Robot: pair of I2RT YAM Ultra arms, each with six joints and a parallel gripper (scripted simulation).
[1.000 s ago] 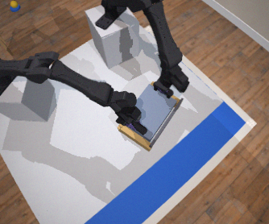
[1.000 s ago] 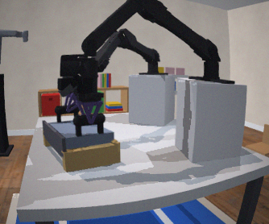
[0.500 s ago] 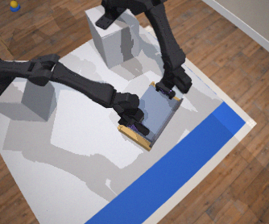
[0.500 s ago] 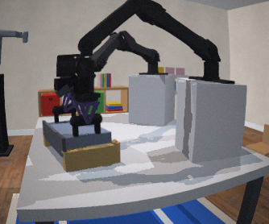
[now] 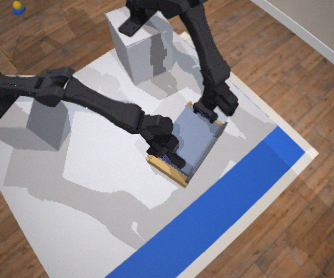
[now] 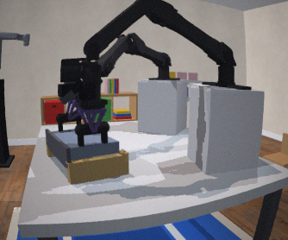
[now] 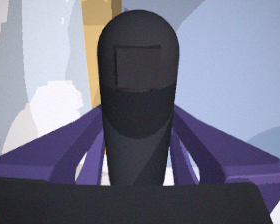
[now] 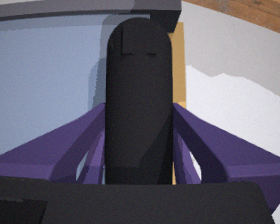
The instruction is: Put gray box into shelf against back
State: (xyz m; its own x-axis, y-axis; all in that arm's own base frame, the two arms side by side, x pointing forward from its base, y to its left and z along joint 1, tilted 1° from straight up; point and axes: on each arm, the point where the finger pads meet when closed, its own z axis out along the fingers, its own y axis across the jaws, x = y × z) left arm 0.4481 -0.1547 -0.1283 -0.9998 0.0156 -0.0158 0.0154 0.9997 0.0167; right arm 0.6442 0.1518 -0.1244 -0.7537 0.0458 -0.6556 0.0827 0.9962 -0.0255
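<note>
My left gripper is now 120 mm to the left of the gray box, 50 mm above it and 30 mm short of it.
Now: right hand 12 cm to the right of the gray box, 5 cm above it and 4 cm past it.
</note>
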